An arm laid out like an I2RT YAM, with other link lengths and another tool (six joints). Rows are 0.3 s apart.
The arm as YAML. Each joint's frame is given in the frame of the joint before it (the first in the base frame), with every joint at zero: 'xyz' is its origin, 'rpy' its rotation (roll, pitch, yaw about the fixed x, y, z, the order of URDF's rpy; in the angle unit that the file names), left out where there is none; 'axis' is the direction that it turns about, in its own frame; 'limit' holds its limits. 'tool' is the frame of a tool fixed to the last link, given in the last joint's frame.
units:
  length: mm
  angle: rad
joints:
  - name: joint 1
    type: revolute
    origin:
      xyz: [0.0, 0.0, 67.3]
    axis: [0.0, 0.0, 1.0]
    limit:
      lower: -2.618
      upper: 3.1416
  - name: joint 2
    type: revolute
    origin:
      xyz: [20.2, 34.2, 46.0]
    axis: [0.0, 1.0, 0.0]
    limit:
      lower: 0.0
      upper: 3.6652
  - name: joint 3
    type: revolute
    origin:
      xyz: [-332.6, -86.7, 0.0]
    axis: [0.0, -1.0, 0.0]
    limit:
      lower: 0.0
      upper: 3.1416
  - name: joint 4
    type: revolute
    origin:
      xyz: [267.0, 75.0, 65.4]
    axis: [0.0, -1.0, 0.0]
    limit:
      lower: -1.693
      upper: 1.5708
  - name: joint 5
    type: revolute
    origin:
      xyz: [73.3, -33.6, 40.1]
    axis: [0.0, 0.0, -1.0]
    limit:
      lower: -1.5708
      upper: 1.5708
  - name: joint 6
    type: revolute
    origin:
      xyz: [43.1, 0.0, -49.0]
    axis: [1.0, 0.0, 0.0]
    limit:
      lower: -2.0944
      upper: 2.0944
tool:
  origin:
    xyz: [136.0, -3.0, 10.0]
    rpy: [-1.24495, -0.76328, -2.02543]
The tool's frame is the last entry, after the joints.
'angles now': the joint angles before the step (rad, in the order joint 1, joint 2, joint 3, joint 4, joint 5, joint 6). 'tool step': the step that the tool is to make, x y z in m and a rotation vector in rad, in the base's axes. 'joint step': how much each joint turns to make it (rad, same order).
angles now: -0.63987 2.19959 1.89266 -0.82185 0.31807 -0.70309
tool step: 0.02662 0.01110 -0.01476 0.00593 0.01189 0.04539
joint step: 0.04058 0.05823 0.05203 -0.00520 -0.00015 -0.00551
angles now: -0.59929 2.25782 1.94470 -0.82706 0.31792 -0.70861
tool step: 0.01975 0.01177 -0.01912 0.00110 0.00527 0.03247
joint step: 0.03457 0.03962 0.00255 0.03170 0.00267 0.00115
